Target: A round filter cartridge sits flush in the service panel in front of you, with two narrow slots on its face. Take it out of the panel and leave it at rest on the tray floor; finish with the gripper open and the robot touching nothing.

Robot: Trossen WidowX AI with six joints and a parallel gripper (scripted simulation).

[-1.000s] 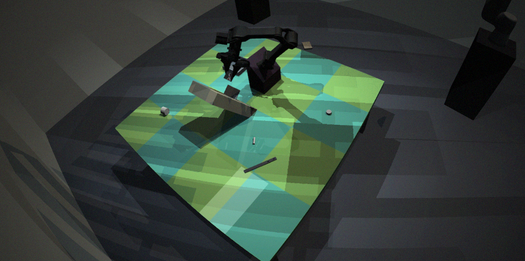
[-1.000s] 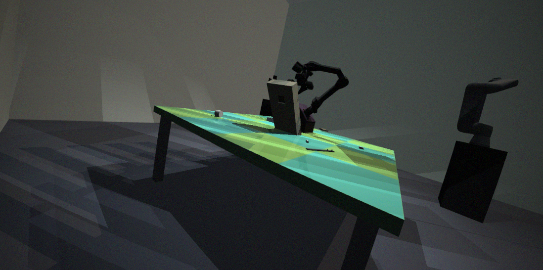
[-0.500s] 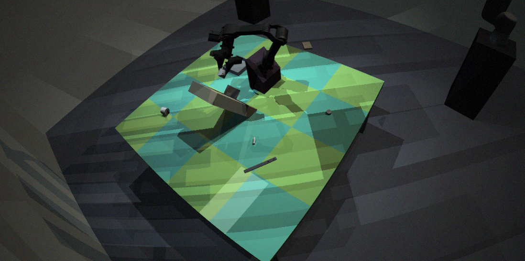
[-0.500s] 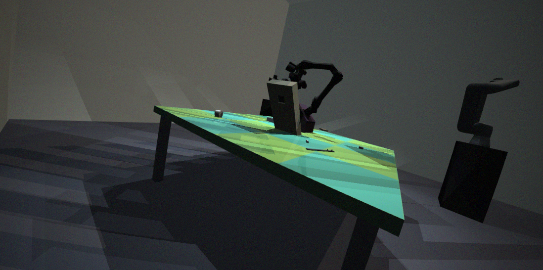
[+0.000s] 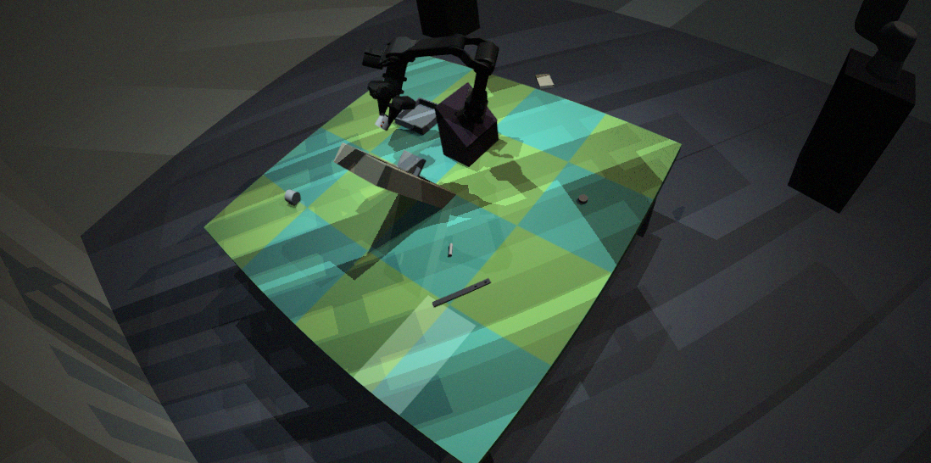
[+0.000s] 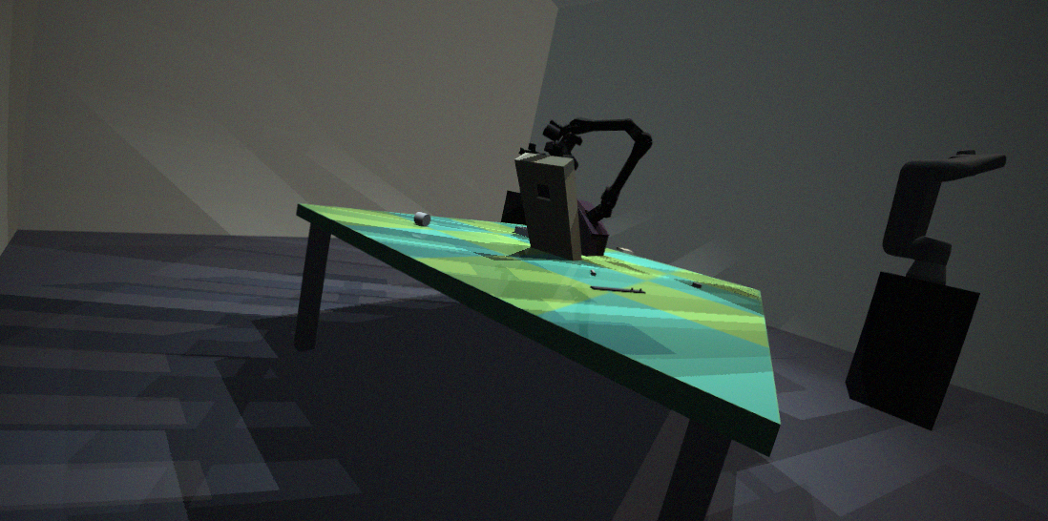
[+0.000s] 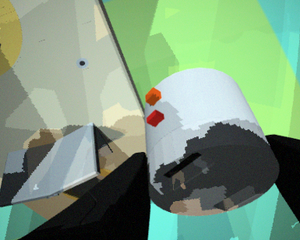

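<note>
The square grey tray lies 27 cm behind my gripper tip, 20 cm to the right of it and 25 cm below it. The rest, counted from my gripper tip: small pale peg 10 cm ahead, 34 cm to the left, 26 cm below; then round grey filter cartridge right at my gripper tip; then service panel 8 cm ahead, 12 cm to the left, 11 cm below.
</note>
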